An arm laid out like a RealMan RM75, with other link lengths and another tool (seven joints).
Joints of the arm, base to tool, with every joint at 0 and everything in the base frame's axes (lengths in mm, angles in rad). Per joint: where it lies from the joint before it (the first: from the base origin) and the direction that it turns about. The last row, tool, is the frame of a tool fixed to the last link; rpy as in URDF.
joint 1: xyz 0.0 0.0 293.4 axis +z
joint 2: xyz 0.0 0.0 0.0 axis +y
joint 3: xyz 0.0 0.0 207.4 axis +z
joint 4: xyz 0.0 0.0 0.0 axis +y
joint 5: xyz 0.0 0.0 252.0 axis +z
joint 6: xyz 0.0 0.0 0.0 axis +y
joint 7: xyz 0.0 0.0 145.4 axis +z
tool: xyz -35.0 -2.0 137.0 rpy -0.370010 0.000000 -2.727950
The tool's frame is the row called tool.
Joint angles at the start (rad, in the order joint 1, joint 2, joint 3, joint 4, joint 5, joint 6, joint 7):
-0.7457, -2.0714, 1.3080, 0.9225, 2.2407, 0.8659, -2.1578
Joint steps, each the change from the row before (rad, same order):
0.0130, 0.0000, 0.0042, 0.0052, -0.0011, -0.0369, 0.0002
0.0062, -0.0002, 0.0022, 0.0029, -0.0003, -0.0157, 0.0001
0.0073, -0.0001, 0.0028, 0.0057, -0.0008, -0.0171, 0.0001
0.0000, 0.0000, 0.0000, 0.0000, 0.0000, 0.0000, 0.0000
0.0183, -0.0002, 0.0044, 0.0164, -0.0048, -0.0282, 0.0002
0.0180, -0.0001, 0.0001, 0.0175, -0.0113, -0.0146, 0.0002
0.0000, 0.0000, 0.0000, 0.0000, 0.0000, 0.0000, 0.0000
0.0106, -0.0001, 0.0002, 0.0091, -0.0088, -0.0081, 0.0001
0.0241, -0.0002, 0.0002, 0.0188, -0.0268, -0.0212, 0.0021
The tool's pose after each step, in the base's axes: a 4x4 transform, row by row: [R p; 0 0 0 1], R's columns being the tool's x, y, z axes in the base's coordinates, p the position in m. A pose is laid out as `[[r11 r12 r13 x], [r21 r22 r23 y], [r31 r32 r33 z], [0 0 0 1]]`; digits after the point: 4 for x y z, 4 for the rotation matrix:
[[-0.9972 -0.0249 -0.0701 -0.1699], [-0.0726 0.5298 0.8450 0.5281], [0.0161 0.8478 -0.5301 -0.0664], [0 0 0 1]]
[[-0.9972 -0.0257 -0.0705 -0.1713], [-0.0736 0.5166 0.8531 0.5308], [0.0145 0.8559 -0.5170 -0.0640], [0 0 0 1]]
[[-0.9973 -0.0260 -0.0692 -0.1721], [-0.0729 0.5012 0.8623 0.5340], [0.0122 0.8649 -0.5017 -0.0609], [0 0 0 1]]
[[-0.9973 -0.0260 -0.0692 -0.1721], [-0.0729 0.5012 0.8623 0.5340], [0.0122 0.8649 -0.5017 -0.0609], [0 0 0 1]]
[[-0.9974 -0.0308 -0.0657 -0.1734], [-0.0725 0.4723 0.8784 0.5391], [0.0040 0.8809 -0.4733 -0.0544], [0 0 0 1]]
[[-0.9971 -0.0442 -0.0615 -0.1736], [-0.0748 0.4520 0.8889 0.5418], [-0.0115 0.8909 -0.4540 -0.0488], [0 0 0 1]]
[[-0.9971 -0.0442 -0.0615 -0.1736], [-0.0748 0.4520 0.8889 0.5418], [-0.0115 0.8909 -0.4540 -0.0488], [0 0 0 1]]
[[-0.9968 -0.0543 -0.0594 -0.1738], [-0.0773 0.4410 0.8942 0.5429], [-0.0224 0.8959 -0.4437 -0.0459], [0 0 0 1]]
[[-0.9951 -0.0825 -0.0537 -0.1737], [-0.0832 0.4138 0.9065 0.5458], [-0.0526 0.9066 -0.4187 -0.0393], [0 0 0 1]]

